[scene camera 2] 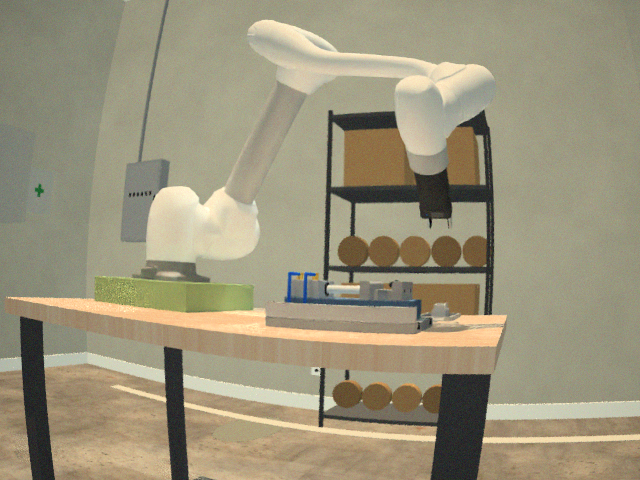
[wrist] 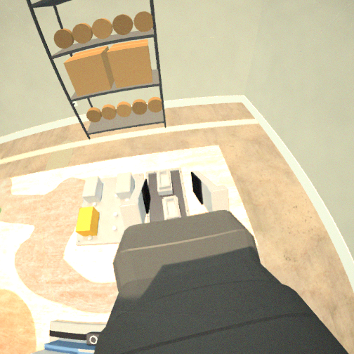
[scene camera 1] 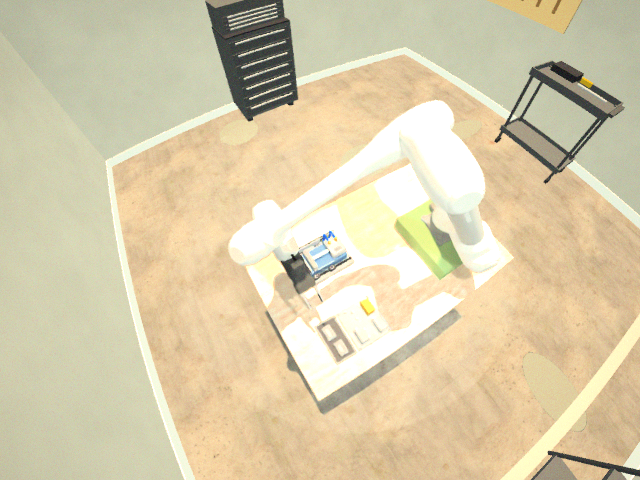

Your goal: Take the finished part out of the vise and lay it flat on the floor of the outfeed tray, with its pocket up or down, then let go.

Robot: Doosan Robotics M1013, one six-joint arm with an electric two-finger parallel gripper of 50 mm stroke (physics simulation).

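Frame: origin at the arm's base, x ahead, y right, z down, level; millimetres.
Where they show: gripper, fingertip midpoint: (scene camera 2: 440, 225) (scene camera 1: 316, 304); arm's base, origin of the base link: (scene camera 2: 170, 280) (scene camera 1: 443, 225).
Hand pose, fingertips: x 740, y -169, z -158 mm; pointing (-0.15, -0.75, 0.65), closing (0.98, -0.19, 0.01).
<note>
Each offset is from my fingertips to the centre of the thing. "*": to the spot under its first point.
My gripper (scene camera 1: 314, 298) (scene camera 2: 439, 223) (wrist: 170, 185) is open and empty. It hangs high above the table, clear of the vise and the tray. In the wrist view its fingers appear on either side of the outfeed tray (wrist: 176, 186) (scene camera 1: 334, 339), which has a dark floor and a light rim. Two pale parts lie flat in the tray, one part (wrist: 164, 181) farther back and one part (wrist: 171, 206) nearer, both with pockets up. The vise {dx -95, dy +265, dz +185 mm} (scene camera 1: 323, 256) (scene camera 2: 369, 290) stands on a blue base. Whether a part sits between its jaws cannot be told.
Beside the tray, a pale plate {dx -174, dy -85, dz +230 mm} (wrist: 105, 235) (scene camera 1: 351, 324) bears a yellow block {dx -215, dy -33, dz +208 mm} (wrist: 87, 221) (scene camera 1: 367, 305) and two grey blocks (wrist: 92, 189) (wrist: 124, 185). Blue clamp-like pieces {* dx -193, dy +345, dz +175 mm} (scene camera 1: 329, 236) (scene camera 2: 305, 286) stand at the vise's end. The arm stands on a green base (scene camera 2: 170, 294) (scene camera 1: 429, 248).
</note>
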